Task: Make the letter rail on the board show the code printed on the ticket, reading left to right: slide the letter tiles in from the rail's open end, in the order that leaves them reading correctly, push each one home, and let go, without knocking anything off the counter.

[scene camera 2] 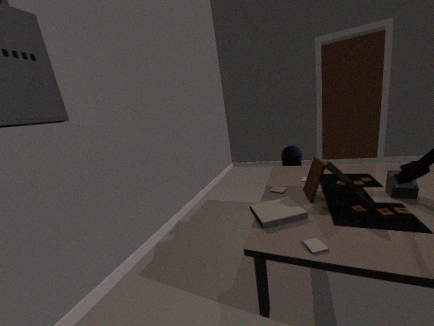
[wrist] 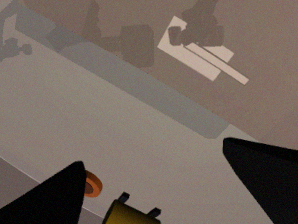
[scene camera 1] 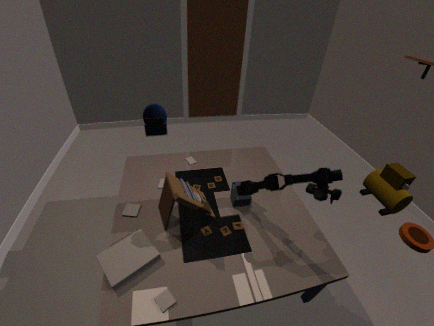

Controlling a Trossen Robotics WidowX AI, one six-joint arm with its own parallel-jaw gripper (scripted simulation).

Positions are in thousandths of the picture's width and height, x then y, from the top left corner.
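Gripper (wrist: 525,703): open, holding nothing. A slanted wooden board (scene camera 2: 732,517) is visible, as is a black mat (scene camera 1: 450,756).
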